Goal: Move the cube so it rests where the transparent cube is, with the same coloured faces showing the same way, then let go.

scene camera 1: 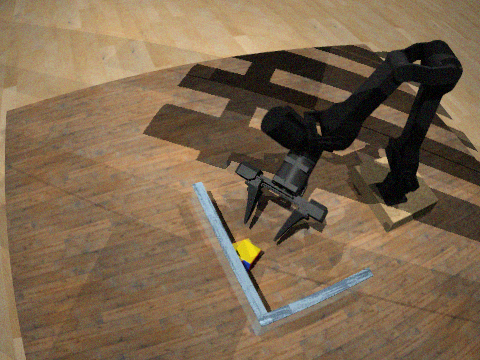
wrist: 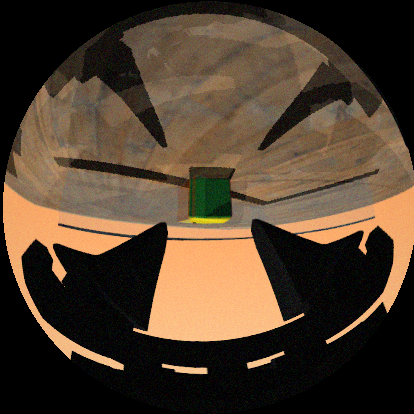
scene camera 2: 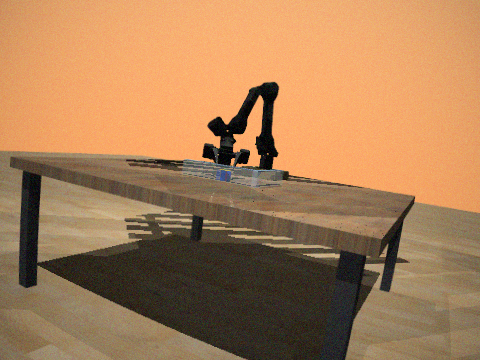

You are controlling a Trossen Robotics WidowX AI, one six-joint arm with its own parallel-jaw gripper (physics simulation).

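Places are measured from the arm's base along level axes (x right, y ahead, z up), in centimetres.
Where they show: gripper, fingertip midpoint: (scene camera 1: pixel 259 232) (wrist: pixel 209 226); arm's base, link origin: (scene camera 1: pixel 391 193) (scene camera 2: pixel 265 169).
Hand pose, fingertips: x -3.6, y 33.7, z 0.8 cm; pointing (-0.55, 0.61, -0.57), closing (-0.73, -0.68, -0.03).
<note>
Each offset is from my fingertips to the centre of the thing. "spot": to the spot under its first point. Level surfaces: height alone.
The cube @[dx -3.0, dy +3.0, dz -2.9 cm] (scene camera 1: pixel 247 250) (scene camera 2: pixel 224 175) (wrist: pixel 211 197) rests on the table against the inner side of the long wall. Its top is yellow. A blue face shows toward the wall, a thin red side shows in scene camera 1, and a green face points toward the wrist camera. The transparent cube cannot be told apart from the cube and the see-through wall. My gripper (scene camera 1: pixel 262 234) (scene camera 2: pixel 226 164) (wrist: pixel 209 226) is open and empty. It points down at a slant, its fingertips apart from the cube, on the arm's side and a little above it.
A long light-blue-edged see-through wall (scene camera 1: pixel 218 227) (scene camera 2: pixel 197 169) and a short one @[spot: dx -15.8, dy -6.7, dz +1.1 cm] (scene camera 1: pixel 320 294) meet at a corner in an L on the table @[dz -4.9 cm] (scene camera 1: pixel 100 225) (scene camera 2: pixel 150 177). The arm's base block (scene camera 1: pixel 410 212) stands behind the gripper. Dark shadows cross the table.
</note>
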